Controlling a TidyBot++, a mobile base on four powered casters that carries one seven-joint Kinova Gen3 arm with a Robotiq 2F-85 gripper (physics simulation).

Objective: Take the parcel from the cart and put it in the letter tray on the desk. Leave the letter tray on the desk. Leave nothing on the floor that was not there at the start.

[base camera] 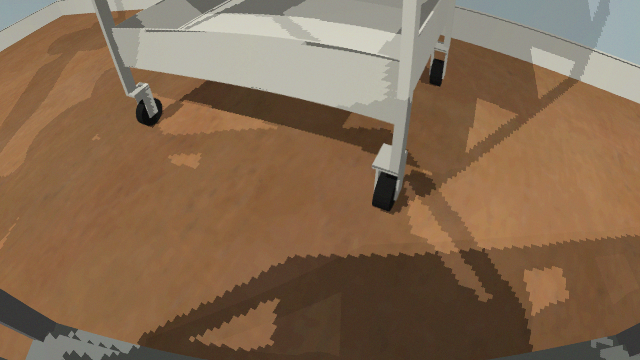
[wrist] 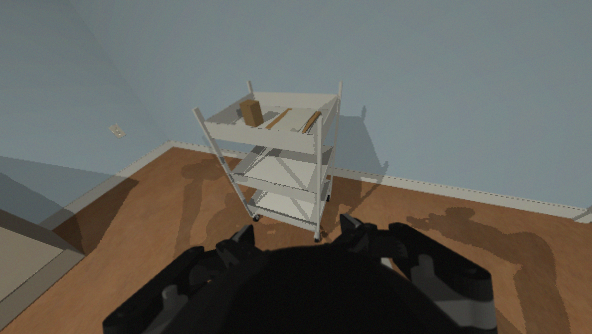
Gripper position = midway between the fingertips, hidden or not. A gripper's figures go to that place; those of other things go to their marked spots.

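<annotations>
My gripper (wrist: 297, 229) is 0.16 m from the lens, while a grey cart (wrist: 289, 169) is 0.82 m from the lens.
</annotations>
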